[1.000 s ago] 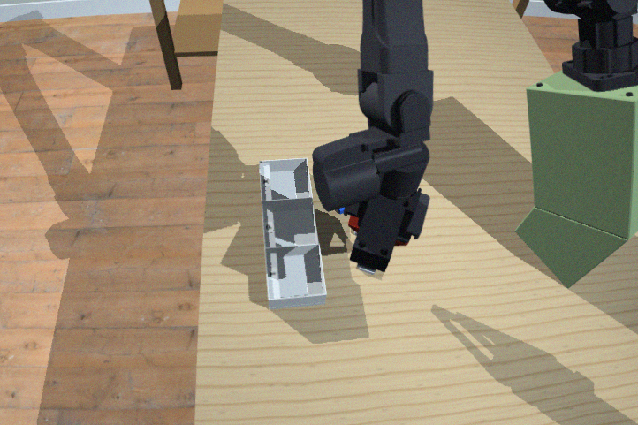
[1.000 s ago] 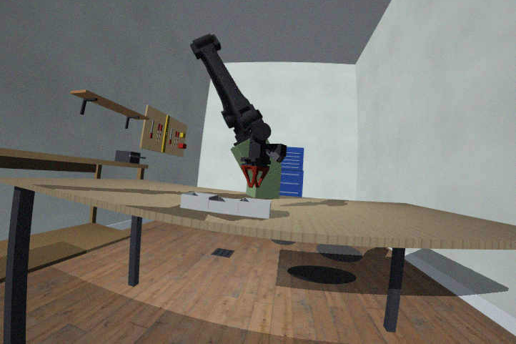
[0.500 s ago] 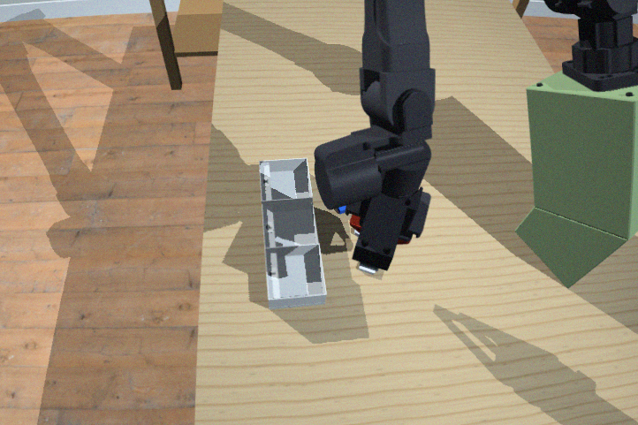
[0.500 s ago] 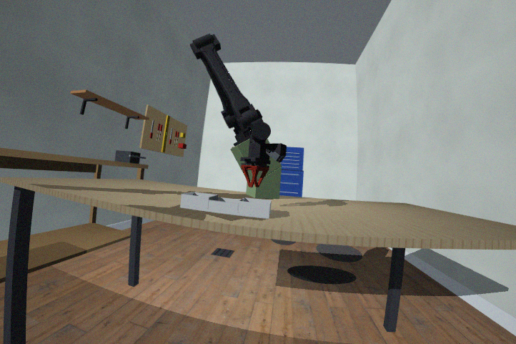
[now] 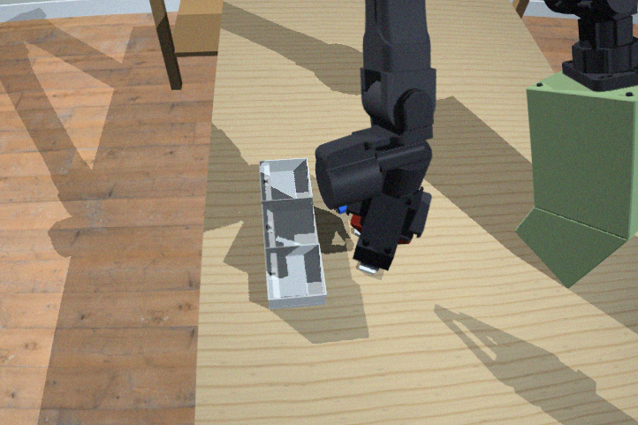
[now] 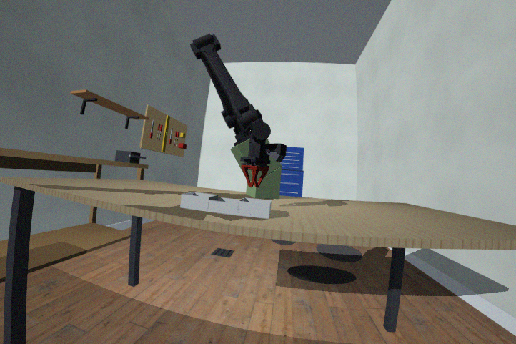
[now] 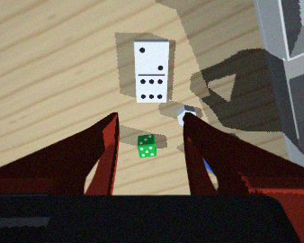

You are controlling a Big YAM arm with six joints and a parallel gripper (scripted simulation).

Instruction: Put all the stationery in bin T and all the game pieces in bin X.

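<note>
Now: the white domino 70 mm below my hand. From my hand the other things lie so: hex nut (10 mm ahead, 50 mm to the right, 70 mm below); flat blue block (40 mm ahead, 120 mm to the right, 70 mm below); green die (30 mm behind, 70 mm to the right, 70 mm below).
</note>
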